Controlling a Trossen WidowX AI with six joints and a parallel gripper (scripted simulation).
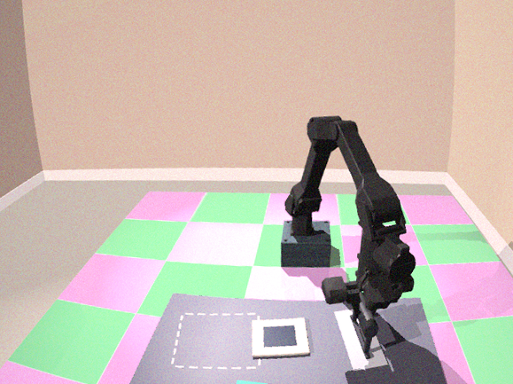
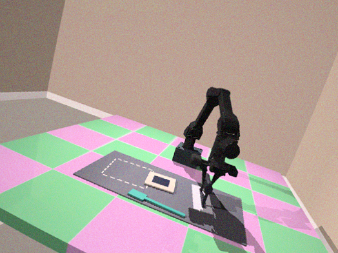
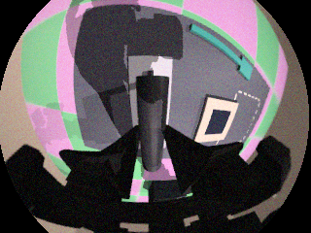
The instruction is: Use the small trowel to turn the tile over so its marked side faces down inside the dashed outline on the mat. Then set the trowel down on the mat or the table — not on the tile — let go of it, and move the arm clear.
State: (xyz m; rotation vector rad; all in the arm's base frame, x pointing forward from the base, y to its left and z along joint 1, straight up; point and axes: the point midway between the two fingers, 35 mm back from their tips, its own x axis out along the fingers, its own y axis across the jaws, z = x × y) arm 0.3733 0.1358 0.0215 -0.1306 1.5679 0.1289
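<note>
Right now the trowel is 2 cm behind my gripper tip and 3 cm below it. The rest, counted from my gripper tip: teal flat tool 16 cm ahead, 17 cm to the right, 6 cm below; then grey mat 3 cm ahead, 15 cm to the right, 8 cm below; then tile 18 cm to the right, 6 cm below.
</note>
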